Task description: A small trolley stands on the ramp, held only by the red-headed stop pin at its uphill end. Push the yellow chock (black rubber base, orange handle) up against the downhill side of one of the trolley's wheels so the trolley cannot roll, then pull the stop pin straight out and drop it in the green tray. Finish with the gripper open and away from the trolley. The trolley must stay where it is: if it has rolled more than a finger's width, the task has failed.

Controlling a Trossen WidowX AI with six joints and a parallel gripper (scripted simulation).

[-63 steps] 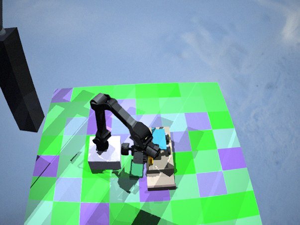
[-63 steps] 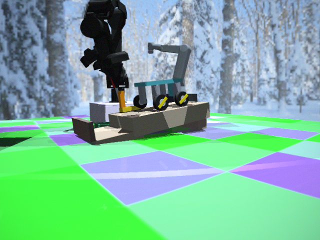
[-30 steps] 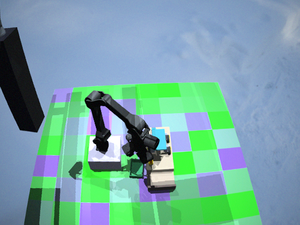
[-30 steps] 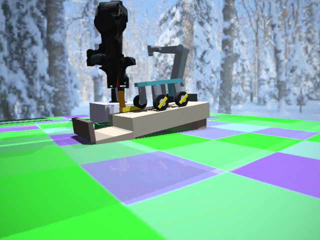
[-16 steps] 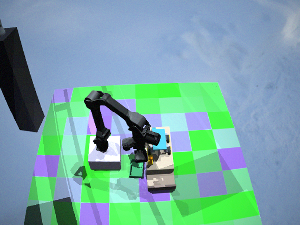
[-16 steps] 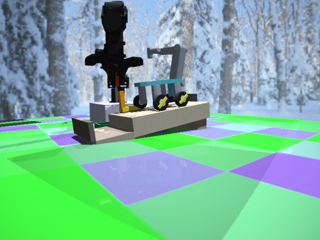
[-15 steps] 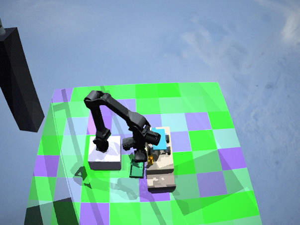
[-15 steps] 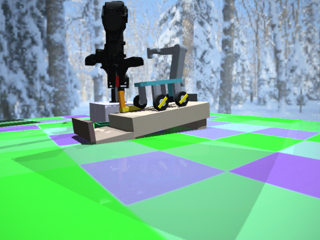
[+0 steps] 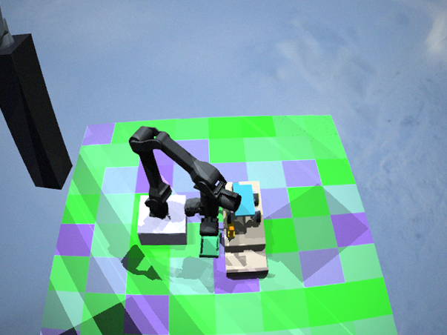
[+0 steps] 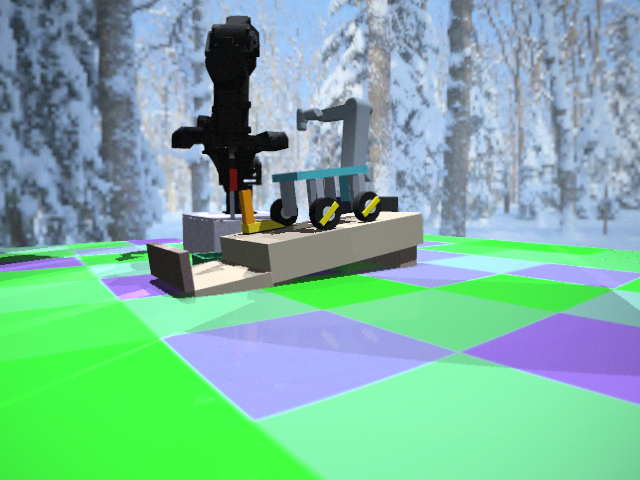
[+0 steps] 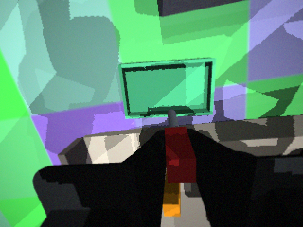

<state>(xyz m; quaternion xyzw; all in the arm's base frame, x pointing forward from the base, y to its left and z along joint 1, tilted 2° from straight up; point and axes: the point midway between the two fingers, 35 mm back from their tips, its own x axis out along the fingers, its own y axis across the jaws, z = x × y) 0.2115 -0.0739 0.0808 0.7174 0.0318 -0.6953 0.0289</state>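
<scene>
The yellow chock is 70 mm ahead of my gripper tip, 40 mm below it and 30 mm to the left of it. Round my gripper tip: beige ramp: 120 mm to the left, 100 mm ahead, 80 mm below; then trolley: 120 mm to the left, 100 mm ahead, 10 mm below; then red-headed stop pin: right at my gripper tip.
</scene>
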